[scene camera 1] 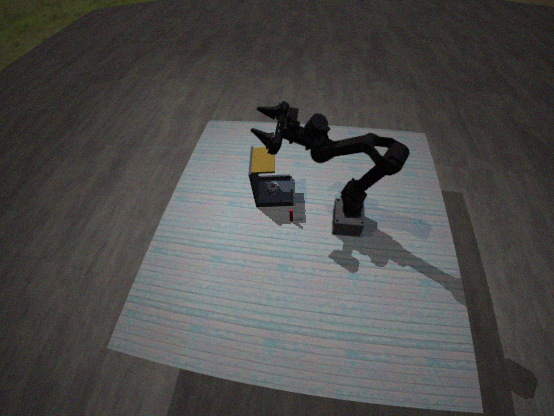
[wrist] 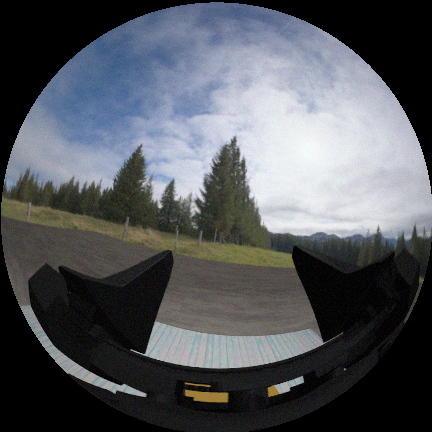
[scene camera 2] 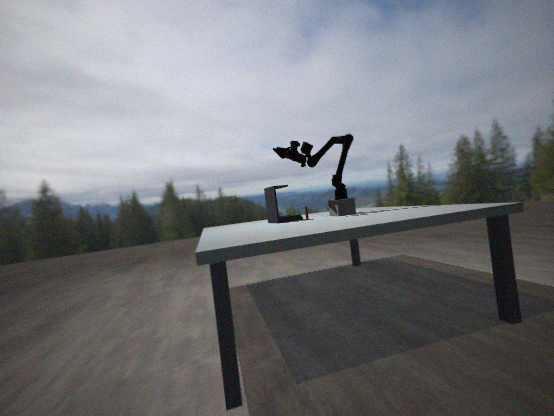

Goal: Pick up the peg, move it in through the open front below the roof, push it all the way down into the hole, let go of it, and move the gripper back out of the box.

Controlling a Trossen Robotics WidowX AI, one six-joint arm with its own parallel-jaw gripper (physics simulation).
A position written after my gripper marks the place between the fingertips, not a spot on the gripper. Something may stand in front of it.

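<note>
My gripper (scene camera 1: 253, 118), (wrist: 234, 255): open, holding nothing. Dark box (scene camera 1: 262, 198): visible.
</note>
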